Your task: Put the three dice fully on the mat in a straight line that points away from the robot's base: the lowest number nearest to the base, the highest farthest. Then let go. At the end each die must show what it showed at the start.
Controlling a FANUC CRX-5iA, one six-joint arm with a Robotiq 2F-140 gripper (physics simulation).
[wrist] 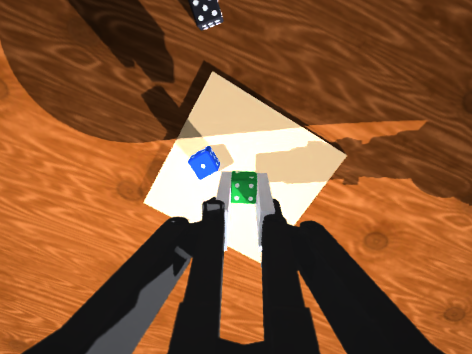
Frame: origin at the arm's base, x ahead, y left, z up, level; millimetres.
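Seen in the pictures: gripper, fingertip midpoint: (pixel 243 188).
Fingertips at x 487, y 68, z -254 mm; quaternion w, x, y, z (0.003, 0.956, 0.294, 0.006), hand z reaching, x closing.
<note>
A point is followed by its place in that frame.
The green die (pixel 244 188) @(x 485, y 72, z -242 mm) is held between the two pale fingertips, its upper face showing four pips. My gripper (pixel 243 188) @(x 487, y 68, z -255 mm) is shut on it, over the mat; how high the die is above the mat is hard to tell. The blue die (pixel 203 163) @(x 452, y 58, z -277 mm) sits on the left part of the pale square mat (pixel 220 105) @(x 436, y 104, z -297 mm), with one pip on its upper face. It is to the left of the held die and a little higher in the view. The black die (pixel 205 11) @(x 389, y 154, z -281 mm) lies on the table off the mat, at the top edge of the view and partly cut off; its full upper face does not show.
The wooden table (pixel 75 225) @(x 383, y -84, z -301 mm) surrounds the mat. Dark shadows of the arm and gripper fall across the table and part of the mat. The blue die stands close to the left fingertip.
</note>
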